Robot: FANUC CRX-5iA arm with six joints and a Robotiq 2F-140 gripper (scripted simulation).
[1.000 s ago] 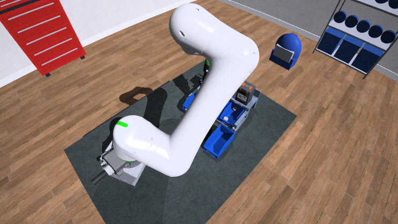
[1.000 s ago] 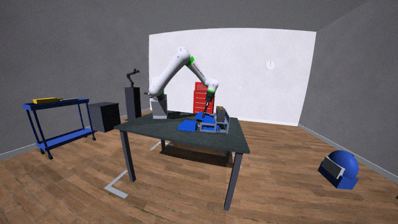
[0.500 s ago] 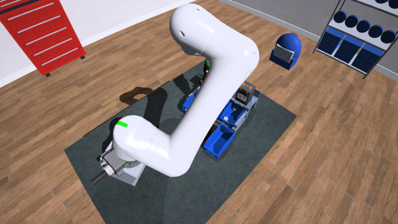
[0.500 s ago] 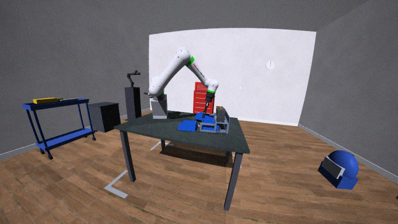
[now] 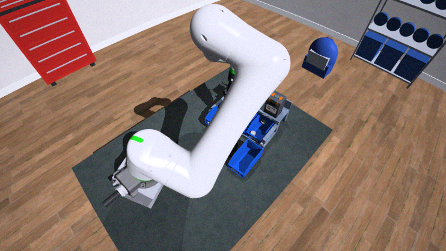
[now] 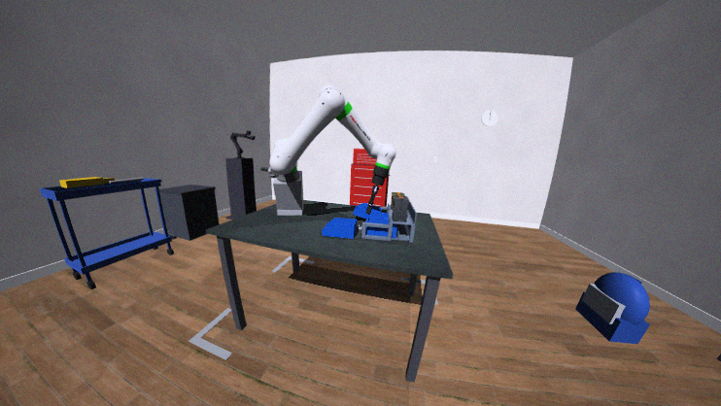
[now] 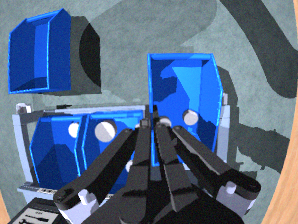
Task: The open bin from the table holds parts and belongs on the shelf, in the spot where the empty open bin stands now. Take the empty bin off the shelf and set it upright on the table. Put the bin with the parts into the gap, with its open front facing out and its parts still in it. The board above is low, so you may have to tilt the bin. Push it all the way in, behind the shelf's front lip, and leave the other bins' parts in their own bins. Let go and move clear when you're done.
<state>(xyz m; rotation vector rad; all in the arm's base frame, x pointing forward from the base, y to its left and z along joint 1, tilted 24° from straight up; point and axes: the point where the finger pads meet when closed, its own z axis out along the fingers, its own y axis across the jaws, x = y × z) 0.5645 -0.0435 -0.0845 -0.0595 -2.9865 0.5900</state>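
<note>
My gripper is now 110 mm short of the shelf, 70 mm to the left of it and 30 mm above it.
</note>
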